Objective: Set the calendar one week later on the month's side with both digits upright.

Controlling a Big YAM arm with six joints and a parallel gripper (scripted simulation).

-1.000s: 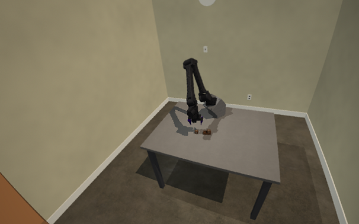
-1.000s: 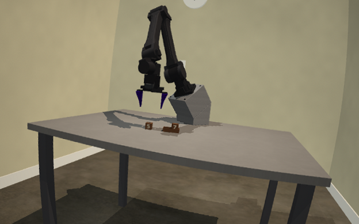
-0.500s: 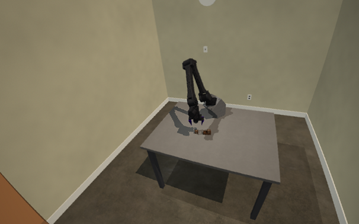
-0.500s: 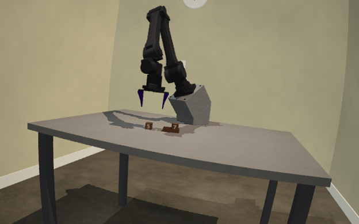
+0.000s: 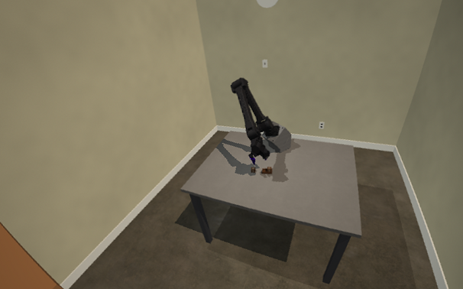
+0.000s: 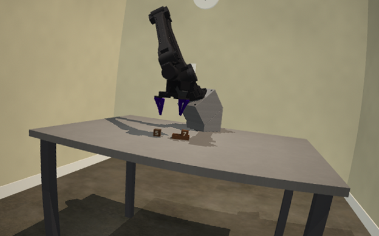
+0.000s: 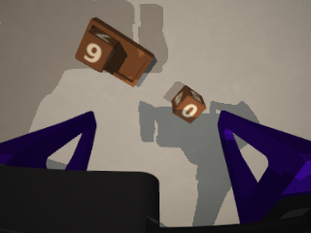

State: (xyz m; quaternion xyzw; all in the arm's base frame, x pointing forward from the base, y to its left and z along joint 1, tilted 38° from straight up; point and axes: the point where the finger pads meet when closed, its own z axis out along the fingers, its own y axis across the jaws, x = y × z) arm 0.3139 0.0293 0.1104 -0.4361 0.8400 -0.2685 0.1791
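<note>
Right now my hand is 2 cm past the brown tray, 5 cm to the right of it and 10 cm above it.
</note>
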